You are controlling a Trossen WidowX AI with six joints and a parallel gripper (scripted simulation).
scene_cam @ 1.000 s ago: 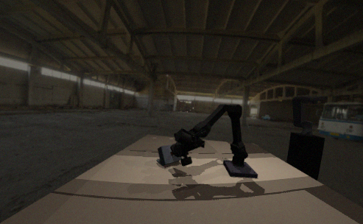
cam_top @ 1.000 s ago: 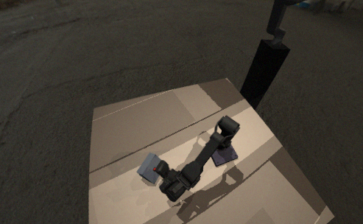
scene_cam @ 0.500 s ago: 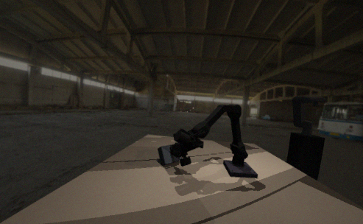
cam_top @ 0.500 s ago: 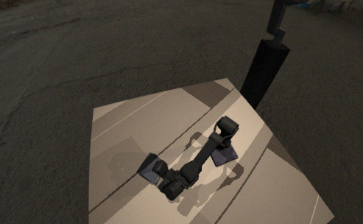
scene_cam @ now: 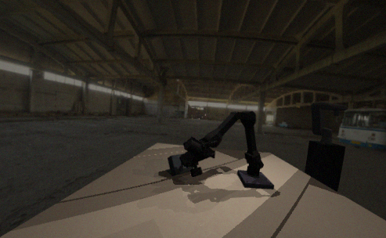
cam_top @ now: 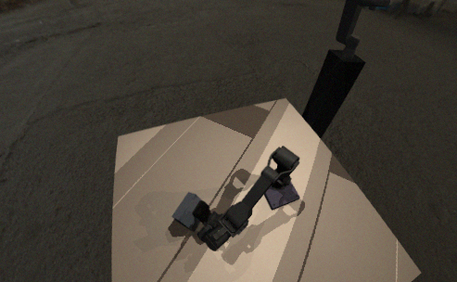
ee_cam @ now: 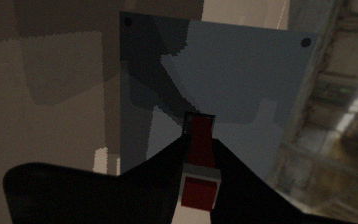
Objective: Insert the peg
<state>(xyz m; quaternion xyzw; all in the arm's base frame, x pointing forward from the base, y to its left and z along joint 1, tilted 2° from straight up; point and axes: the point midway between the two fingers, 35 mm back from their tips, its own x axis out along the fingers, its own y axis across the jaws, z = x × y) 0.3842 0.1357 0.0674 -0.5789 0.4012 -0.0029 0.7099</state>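
My gripper tip is now 3 cm short of the panel, 2 cm to the left of it and 3 cm above it. The rest, counted from my gripper tip: red square peg: 1 cm behind, 1 cm to the left, 1 cm above.
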